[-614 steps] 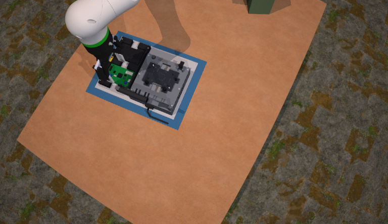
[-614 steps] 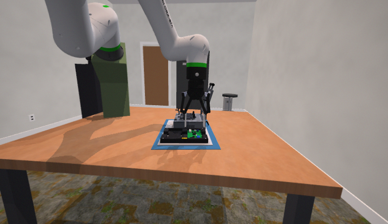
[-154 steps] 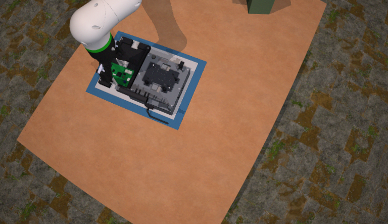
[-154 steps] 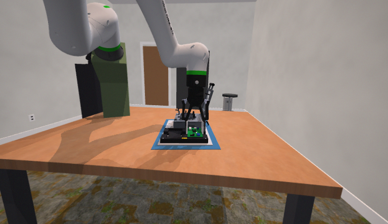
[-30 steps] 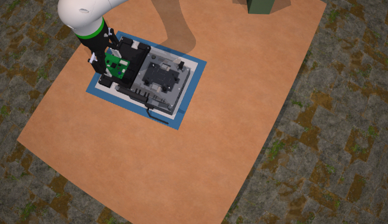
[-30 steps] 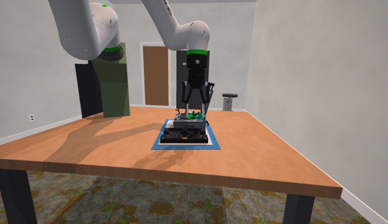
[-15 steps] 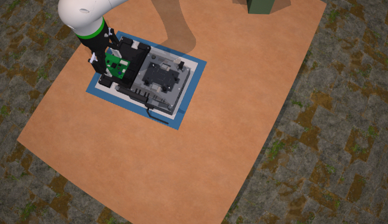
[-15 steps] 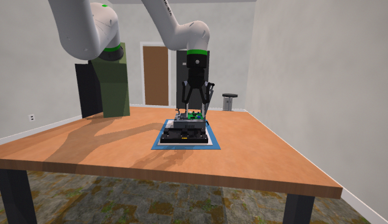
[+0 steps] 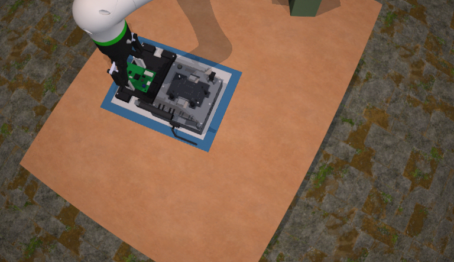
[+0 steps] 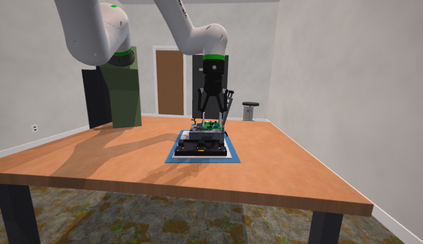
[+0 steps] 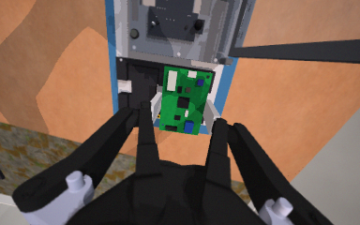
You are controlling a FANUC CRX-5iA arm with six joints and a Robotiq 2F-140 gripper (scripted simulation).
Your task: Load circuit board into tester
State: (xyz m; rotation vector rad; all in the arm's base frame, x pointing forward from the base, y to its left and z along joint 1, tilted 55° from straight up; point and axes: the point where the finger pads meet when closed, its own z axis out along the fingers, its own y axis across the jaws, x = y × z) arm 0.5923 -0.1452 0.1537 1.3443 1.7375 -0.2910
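My hand is 16 cm to the right of the pin plate, 7 cm above it and 3 cm past it. Round my hand: green circuit board 2 cm below; lid 16 cm to the left, 8 cm ahead, 4 cm above; latch hook 21 cm to the left, 10 cm behind, 5 cm below.
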